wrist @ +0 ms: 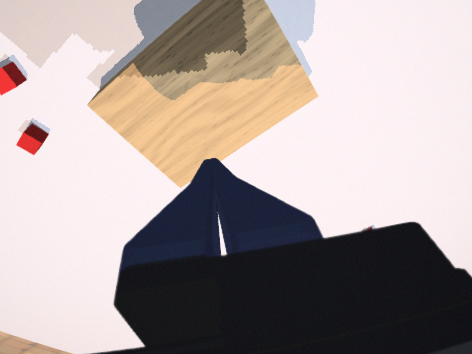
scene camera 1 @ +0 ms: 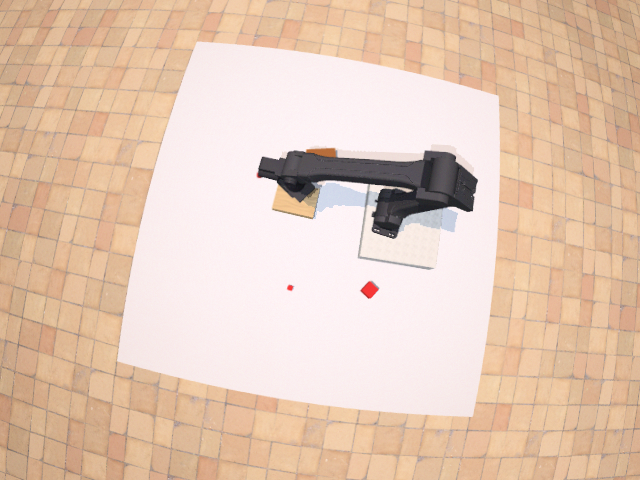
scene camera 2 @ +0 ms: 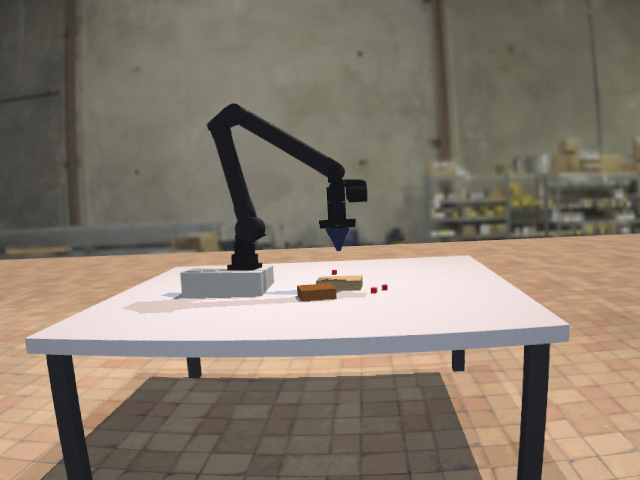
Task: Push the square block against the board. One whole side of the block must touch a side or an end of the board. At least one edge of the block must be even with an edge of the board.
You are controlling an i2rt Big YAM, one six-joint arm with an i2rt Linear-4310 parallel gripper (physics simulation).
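Frame: origin at the arm's base, x ahead, y left, z up, level; centimetres.
Seen in the pictures: gripper, between the fingertips: [wrist: 211, 169] [scene camera 1: 295, 191] [scene camera 2: 338, 251]; arm's base, origin of its link: [scene camera 1: 387, 218] [scene camera 2: 245, 268].
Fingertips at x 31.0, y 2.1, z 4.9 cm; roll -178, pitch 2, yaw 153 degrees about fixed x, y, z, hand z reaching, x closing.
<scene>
Offsets run from my fingertips to a thing's middle. "pt": to the spot under its first point. Level surfaces: height alone.
The square block @[dx -4.5, dy -15.2, dz -10.3 cm] [scene camera 1: 321, 151] [scene camera 2: 316, 292] is orange-brown and lies flat. In scene camera 1 the arm covers most of it. The board @[dx -0.1, dy -0.1, dz -10.3 cm] [scene camera 1: 292, 205] [scene camera 2: 352, 283] [wrist: 200, 125] is light wood and lies flat behind the block in scene camera 2. The arm hides the space between them in scene camera 1, so I cannot tell there how far apart they are. My gripper [scene camera 2: 338, 250] [wrist: 211, 169] is shut and empty, pointing down, well above the table near the board. Its fingertips are hidden in scene camera 1. The block does not show in the wrist view.
Small red cubes lie on the white table @[dz -11.9 cm] [scene camera 1: 232, 335] [scene camera 2: 413, 320]: a pair @[dx +12.0, dy -9.5, dz -11.1 cm] [scene camera 2: 373, 290] @[dx +14.8, dy -4.9, dz -11.1 cm] [scene camera 2: 384, 287] [wrist: 33, 137] past the board's end, and one @[dx -7.3, dy +28.6, dz -11.1 cm] [scene camera 1: 290, 287] [scene camera 2: 334, 272] farther off. A larger red square @[pt dx -32.1, dy +21.7, dz -7.9 cm] [scene camera 1: 369, 289] lies near the arm's pale base [scene camera 1: 398, 253] [scene camera 2: 222, 285].
</scene>
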